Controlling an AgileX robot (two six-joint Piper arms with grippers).
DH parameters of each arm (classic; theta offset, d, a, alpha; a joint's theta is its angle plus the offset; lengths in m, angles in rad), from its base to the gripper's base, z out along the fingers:
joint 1: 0 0.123 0 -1.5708
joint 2: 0.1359 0 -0.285 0
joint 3: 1.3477 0 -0.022 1.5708
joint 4: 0 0.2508 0 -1.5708
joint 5: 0 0 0.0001 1.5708
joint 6: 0 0.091 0 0
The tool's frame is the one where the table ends.
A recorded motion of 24 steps. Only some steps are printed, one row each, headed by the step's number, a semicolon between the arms.
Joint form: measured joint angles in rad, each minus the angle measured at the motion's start. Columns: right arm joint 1, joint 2, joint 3, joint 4, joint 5, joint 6; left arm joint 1, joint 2, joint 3, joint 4, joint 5, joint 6.
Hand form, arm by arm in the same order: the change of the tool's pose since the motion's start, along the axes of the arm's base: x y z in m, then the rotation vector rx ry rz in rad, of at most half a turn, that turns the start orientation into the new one. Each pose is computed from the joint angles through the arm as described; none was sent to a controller.
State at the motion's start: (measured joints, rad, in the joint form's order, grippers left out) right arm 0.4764 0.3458 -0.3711 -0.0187 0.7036 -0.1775; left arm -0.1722 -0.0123 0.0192 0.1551 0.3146 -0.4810
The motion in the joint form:
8: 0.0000 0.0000 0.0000 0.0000 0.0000 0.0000; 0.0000 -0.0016 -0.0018 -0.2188 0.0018 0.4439
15: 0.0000 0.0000 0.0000 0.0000 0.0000 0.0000; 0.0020 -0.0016 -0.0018 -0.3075 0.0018 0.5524
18: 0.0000 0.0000 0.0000 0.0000 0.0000 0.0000; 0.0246 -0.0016 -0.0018 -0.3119 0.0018 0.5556
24: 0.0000 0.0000 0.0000 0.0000 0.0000 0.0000; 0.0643 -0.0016 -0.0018 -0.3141 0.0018 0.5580
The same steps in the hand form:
8: 0.0000 0.0000 0.0000 0.0000 0.0000 0.0000; -0.0012 -0.0061 0.0003 0.2117 -0.0321 -0.1196
15: 0.0000 0.0000 0.0000 0.0000 0.0000 0.0000; -0.0016 -0.0084 0.0005 0.2279 -0.0408 -0.1493
18: 0.0000 0.0000 0.0000 0.0000 0.0000 0.0000; -0.0014 -0.0074 0.0005 0.2270 -0.0384 -0.1279
24: 0.0000 0.0000 0.0000 0.0000 0.0000 0.0000; -0.0009 -0.0053 0.0006 0.2278 -0.0341 -0.0891

